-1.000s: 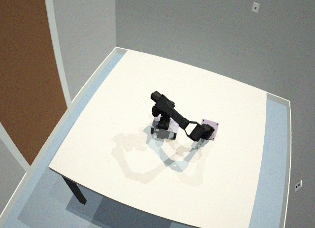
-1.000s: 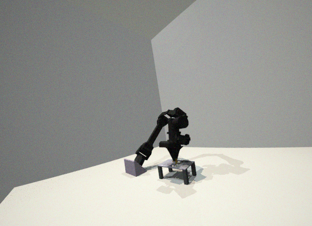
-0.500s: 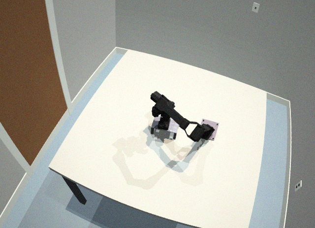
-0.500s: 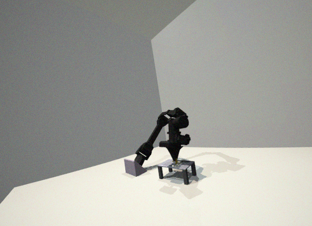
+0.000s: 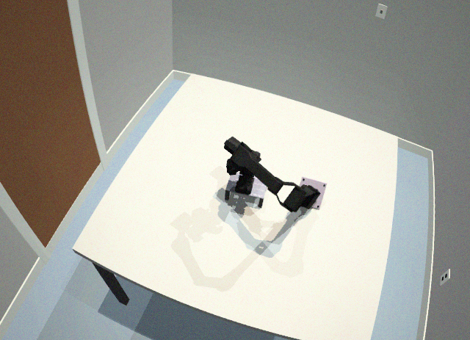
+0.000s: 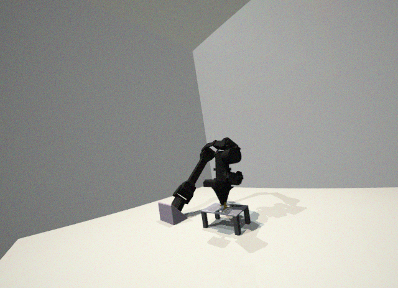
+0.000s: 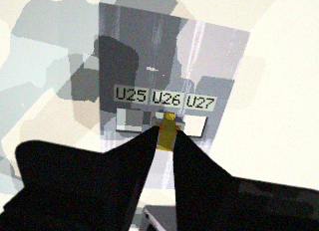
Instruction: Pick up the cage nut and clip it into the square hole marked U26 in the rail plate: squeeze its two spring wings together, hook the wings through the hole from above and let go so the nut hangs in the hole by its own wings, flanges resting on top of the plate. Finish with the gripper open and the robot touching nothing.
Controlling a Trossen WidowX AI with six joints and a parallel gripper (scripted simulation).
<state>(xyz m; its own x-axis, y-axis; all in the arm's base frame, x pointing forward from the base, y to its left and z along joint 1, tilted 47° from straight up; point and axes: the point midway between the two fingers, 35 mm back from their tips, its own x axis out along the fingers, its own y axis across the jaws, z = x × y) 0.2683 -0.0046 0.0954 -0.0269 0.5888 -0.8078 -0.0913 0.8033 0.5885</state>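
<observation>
The yellow cage nut lies 1 cm below my gripper tip.
</observation>
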